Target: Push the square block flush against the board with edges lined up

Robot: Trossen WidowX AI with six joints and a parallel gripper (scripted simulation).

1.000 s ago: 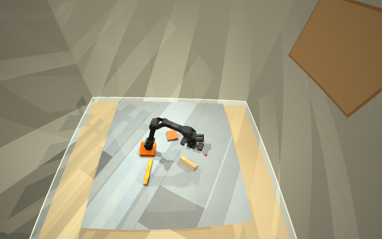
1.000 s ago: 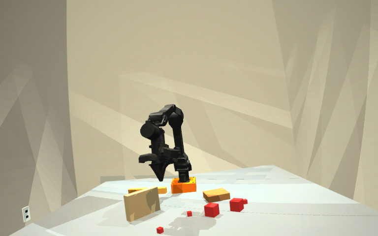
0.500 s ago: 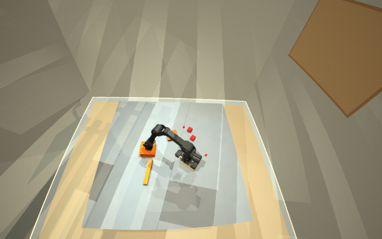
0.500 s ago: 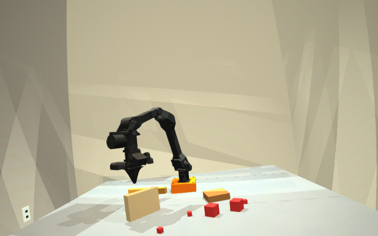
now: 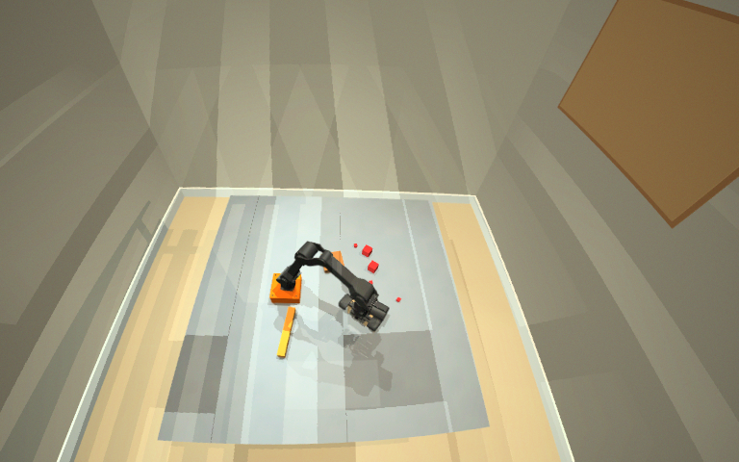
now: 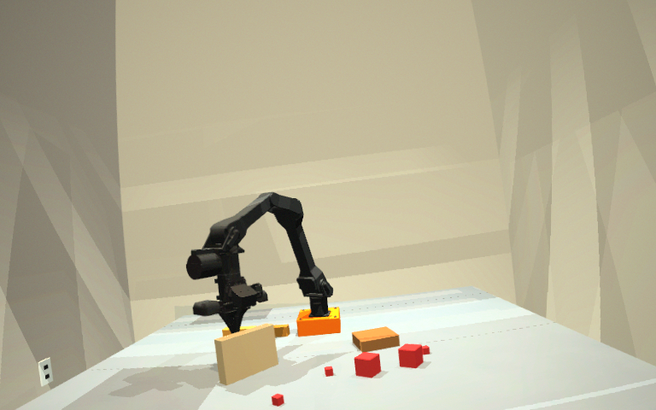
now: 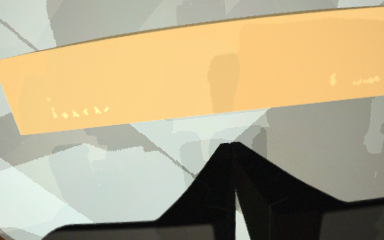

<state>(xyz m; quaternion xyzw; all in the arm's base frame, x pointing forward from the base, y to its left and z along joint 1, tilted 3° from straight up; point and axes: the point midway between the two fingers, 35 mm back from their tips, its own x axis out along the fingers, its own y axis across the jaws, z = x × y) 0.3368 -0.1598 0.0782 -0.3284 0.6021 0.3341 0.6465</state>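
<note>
My gripper tip is now 2 cm short of the flat cream slab, 3 cm to the right of it and 3 cm above it. Also, from my gripper tip: square block (15 cm behind, 33 cm to the left, 7 cm below); then long narrow yellow-orange board (31 cm behind, 5 cm to the right, 7 cm below).
</note>
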